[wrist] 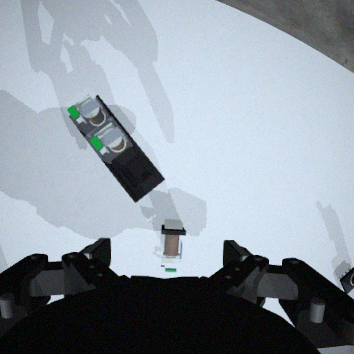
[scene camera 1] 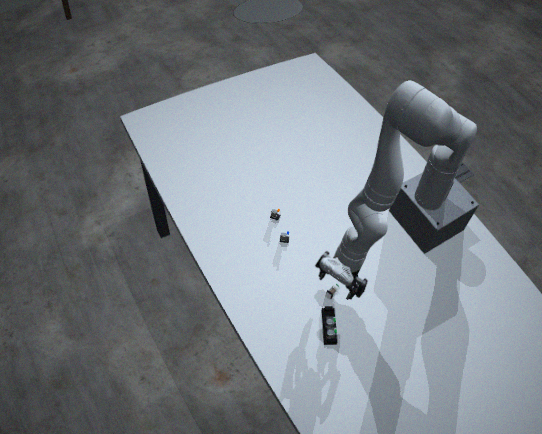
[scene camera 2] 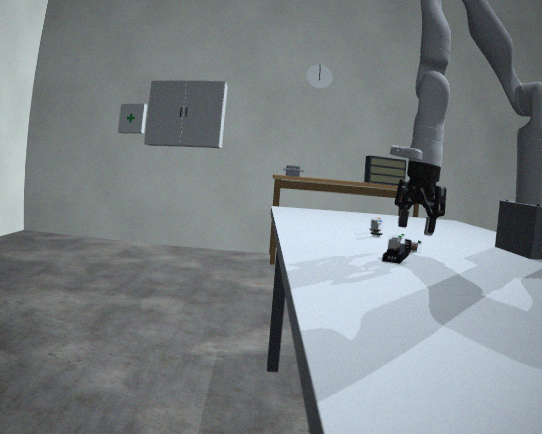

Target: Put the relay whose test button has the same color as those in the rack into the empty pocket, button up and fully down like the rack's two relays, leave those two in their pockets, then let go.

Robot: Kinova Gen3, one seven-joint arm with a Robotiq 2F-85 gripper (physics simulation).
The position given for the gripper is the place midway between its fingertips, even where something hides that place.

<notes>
In view: the gripper [scene camera 2: 414,231], a green-button relay [wrist: 172,238] and a green-button relay [wrist: 107,140].
The gripper shows as well in the wrist view [wrist: 166,251].
</notes>
